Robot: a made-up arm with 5 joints.
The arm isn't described. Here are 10 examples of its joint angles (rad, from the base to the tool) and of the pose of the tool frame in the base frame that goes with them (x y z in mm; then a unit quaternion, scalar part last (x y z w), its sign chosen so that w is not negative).
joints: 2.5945 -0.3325 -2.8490 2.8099 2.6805
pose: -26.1 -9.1 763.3 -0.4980 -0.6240 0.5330 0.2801
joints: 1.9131 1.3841 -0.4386 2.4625 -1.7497
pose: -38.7 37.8 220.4 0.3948 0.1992 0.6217 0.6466
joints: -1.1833 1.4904 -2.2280 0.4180 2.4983
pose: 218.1 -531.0 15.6 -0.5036 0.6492 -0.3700 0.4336
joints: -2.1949 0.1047 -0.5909 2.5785 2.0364
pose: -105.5 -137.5 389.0 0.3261 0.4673 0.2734 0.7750
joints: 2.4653 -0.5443 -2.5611 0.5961 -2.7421
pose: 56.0 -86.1 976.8 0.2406 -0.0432 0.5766 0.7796
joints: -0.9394 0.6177 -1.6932 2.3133 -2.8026
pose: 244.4 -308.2 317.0 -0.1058 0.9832 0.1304 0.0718
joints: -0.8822 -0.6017 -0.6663 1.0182 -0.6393
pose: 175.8 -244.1 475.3 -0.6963 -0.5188 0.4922 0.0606
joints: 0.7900 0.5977 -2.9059 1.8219 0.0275
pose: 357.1 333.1 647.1 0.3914 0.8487 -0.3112 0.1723
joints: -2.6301 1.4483 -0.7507 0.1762 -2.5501
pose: -99.1 -82.6 -93.7 -0.7026 -0.7027 0.1113 0.0152
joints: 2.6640 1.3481 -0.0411 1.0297 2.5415
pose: 46.1 -44.2 216.1 0.6628 0.1043 -0.0470 0.7400
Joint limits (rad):
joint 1: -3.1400..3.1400
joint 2: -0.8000..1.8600
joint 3: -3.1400..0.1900
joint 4: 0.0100..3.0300
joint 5: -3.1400..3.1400
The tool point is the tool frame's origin. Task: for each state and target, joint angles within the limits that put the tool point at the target. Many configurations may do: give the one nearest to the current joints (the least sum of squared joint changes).
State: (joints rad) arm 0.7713 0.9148 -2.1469 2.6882 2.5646
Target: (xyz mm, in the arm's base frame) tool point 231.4 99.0 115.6
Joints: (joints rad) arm 0.3619 1.3206 -1.4190 2.6020 2.5522
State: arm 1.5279 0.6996 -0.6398 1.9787 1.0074
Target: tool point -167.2 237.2 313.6
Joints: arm 2.2276 0.2915 -1.0474 2.0247 1.0612
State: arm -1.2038 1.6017 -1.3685 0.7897 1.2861
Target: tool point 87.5 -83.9 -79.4
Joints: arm -0.5757 1.5110 -1.0912 0.9445 1.4069
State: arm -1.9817 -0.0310 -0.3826 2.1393 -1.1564
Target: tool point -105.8 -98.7 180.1
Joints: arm -2.3696 0.4817 -0.4917 1.7236 -1.0859
